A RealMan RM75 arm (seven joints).
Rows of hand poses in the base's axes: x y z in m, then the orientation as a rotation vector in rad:
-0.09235 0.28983 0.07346 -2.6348 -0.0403 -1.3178
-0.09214 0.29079 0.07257 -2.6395 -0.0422 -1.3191
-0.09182 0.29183 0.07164 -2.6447 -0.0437 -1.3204
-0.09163 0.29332 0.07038 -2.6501 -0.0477 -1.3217
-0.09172 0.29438 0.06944 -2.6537 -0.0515 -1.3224
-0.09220 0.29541 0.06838 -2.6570 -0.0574 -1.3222
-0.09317 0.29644 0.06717 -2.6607 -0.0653 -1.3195
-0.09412 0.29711 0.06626 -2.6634 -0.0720 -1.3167
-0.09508 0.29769 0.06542 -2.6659 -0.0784 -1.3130
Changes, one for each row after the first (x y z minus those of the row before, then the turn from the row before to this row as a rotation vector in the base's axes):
0.00021 0.00096 -0.00089 -0.0049 0.0004 -0.0010
0.00032 0.00104 -0.00093 -0.0052 0.0006 -0.0014
0.00019 0.00149 -0.00126 -0.0061 0.0005 0.0000
-0.00009 0.00106 -0.00094 -0.0044 0.0004 0.0007
-0.00048 0.00103 -0.00106 -0.0045 0.0007 0.0023
-0.00097 0.00103 -0.00121 -0.0045 0.0022 0.0039
-0.00095 0.00067 -0.00091 -0.0033 0.0021 0.0036
-0.00096 0.00058 -0.00084 -0.0027 0.0026 0.0037

